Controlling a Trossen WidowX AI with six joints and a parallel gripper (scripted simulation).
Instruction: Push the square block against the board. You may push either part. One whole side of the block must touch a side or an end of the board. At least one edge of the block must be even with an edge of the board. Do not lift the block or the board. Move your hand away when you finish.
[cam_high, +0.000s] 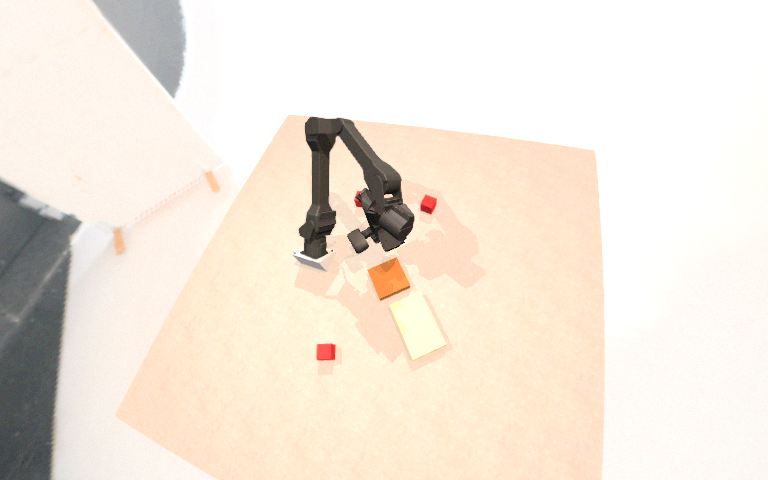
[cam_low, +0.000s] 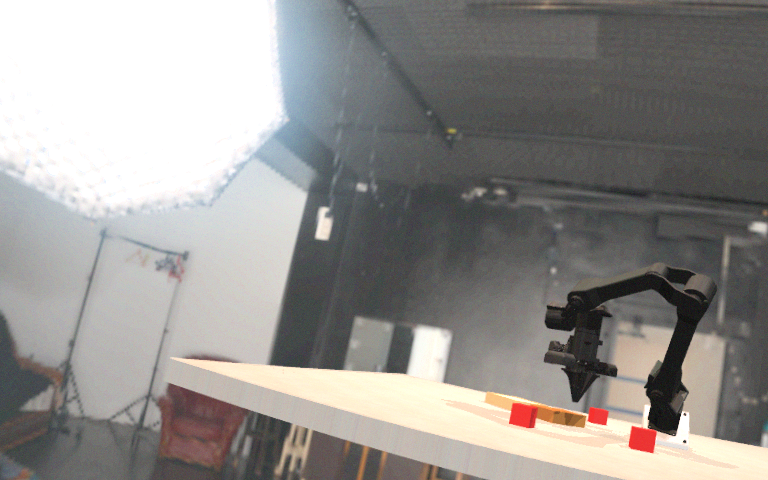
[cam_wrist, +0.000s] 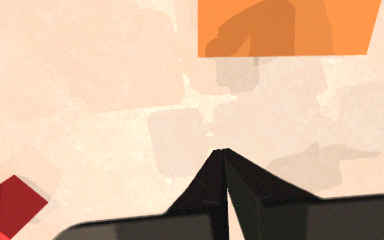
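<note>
Now: gripper tip 5 cm short of the orange square block, 9 cm to the left of it and 4 cm above it. From my gripper tip the other things lie so: pale yellow board: 18 cm ahead, 18 cm to the right, 4 cm below.
</note>
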